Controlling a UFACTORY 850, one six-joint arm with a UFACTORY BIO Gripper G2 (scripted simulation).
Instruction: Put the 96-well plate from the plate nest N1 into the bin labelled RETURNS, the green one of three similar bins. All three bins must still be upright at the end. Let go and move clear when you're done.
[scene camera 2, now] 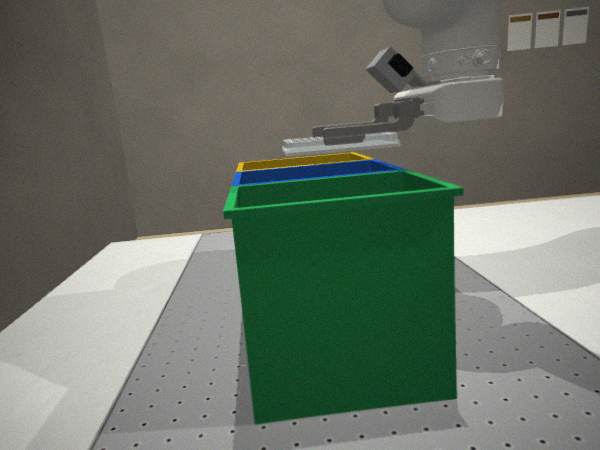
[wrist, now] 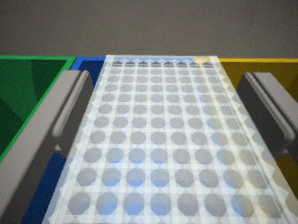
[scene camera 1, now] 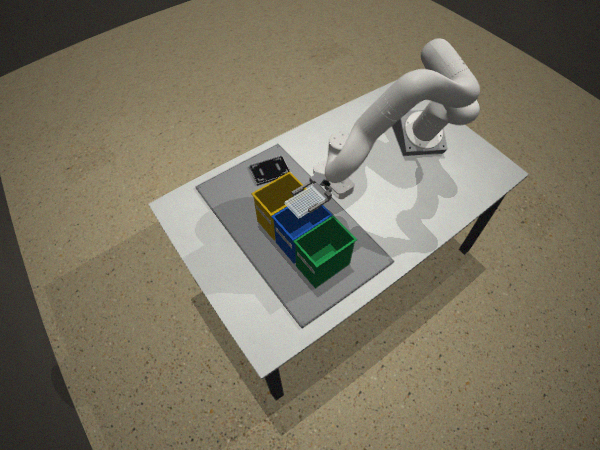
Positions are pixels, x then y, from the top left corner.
Scene:
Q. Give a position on a clear 96-well plate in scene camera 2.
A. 315, 145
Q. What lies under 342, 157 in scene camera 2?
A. A yellow bin.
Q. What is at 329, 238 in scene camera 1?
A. A green bin.

